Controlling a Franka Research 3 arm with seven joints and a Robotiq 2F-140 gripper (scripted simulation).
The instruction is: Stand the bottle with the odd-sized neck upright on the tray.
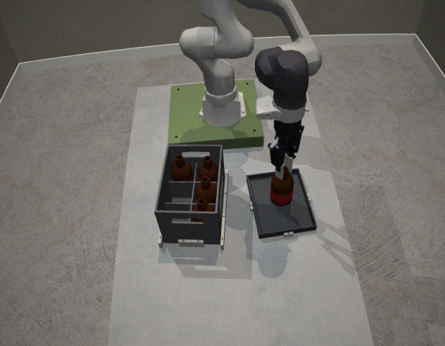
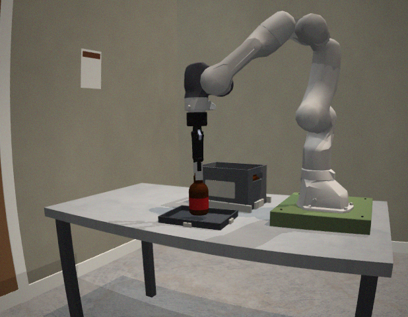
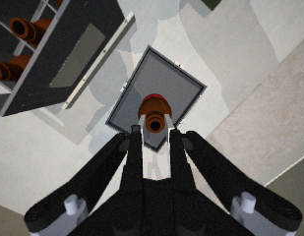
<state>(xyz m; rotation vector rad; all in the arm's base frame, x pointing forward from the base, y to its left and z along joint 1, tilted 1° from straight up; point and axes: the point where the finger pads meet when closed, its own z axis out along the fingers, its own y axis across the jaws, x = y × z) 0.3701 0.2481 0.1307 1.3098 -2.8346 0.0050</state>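
Now: hand 9 cm above the glass bottle. Also, from my hand: black tray: 18 cm below; then dark grey crate: 5 cm ahead, 28 cm to the right, 11 cm below; then brown bottle: 3 cm behind, 34 cm to the right, 10 cm below.
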